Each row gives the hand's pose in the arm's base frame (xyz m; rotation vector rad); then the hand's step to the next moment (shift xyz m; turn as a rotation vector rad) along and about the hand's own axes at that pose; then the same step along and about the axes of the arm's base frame.
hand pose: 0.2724 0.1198 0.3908 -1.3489 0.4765 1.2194
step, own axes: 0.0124 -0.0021 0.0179 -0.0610 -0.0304 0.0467
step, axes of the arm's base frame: -0.0002 0.0213 -0.0052 -0.0135 0.0254 0.0775
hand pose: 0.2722 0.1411 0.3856 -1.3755 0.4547 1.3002
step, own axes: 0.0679 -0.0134 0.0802 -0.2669 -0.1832 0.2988
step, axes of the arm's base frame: -0.0015 0.1006 -0.0331 -0.0569 0.2081 0.3841
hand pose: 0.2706 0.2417 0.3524 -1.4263 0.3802 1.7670
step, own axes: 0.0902 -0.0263 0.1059 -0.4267 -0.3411 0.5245
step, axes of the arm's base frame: -0.0540 0.1237 -0.0428 -0.0866 0.3942 0.6408
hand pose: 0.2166 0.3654 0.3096 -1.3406 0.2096 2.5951
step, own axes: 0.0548 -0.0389 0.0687 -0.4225 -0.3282 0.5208
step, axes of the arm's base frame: -0.0751 0.0596 -0.0064 -0.0892 0.3814 0.6356
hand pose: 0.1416 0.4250 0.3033 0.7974 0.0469 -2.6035
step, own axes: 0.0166 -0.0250 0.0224 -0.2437 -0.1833 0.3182
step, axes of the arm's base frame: -0.0342 0.0132 0.0075 -0.0585 0.2118 0.3820
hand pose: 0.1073 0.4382 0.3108 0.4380 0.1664 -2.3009
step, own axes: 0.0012 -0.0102 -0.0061 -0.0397 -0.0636 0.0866
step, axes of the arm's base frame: -0.0065 0.0078 -0.0063 -0.0429 0.0492 0.0941
